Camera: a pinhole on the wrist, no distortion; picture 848 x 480 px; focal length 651.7 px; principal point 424.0 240.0 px. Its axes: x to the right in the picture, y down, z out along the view. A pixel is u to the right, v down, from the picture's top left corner.
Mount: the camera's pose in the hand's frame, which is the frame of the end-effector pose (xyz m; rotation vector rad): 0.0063 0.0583 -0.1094 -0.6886 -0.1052 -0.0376
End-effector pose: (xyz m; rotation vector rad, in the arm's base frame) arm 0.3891 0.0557 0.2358 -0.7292 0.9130 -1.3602
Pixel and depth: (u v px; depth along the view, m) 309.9 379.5 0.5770
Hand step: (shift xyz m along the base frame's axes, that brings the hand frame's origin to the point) 0.4692 0.1649 -0.3182
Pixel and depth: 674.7 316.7 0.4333
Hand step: 0.3617 -0.1177 -0.2400
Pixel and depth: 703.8 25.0 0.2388
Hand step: 0.1889 -0.0777 -0.0747
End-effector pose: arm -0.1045 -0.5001 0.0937 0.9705 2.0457 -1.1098
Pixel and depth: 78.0 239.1 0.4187
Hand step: 0.4336 -0.1182 -0.0296
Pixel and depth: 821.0 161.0 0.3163
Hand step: 0.1265 -0.0159 -0.3112
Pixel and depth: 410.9 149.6 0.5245
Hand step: 0.3606 -0.1834 -0.2569
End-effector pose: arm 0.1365 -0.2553 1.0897 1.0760 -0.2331 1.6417
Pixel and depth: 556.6 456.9 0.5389
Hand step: -0.3526 -0.2761 0.3718
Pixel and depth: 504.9 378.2 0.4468
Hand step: -0.2600 -0.2499 0.2753
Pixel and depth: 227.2 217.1 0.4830
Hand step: -0.1701 -0.4169 0.1398
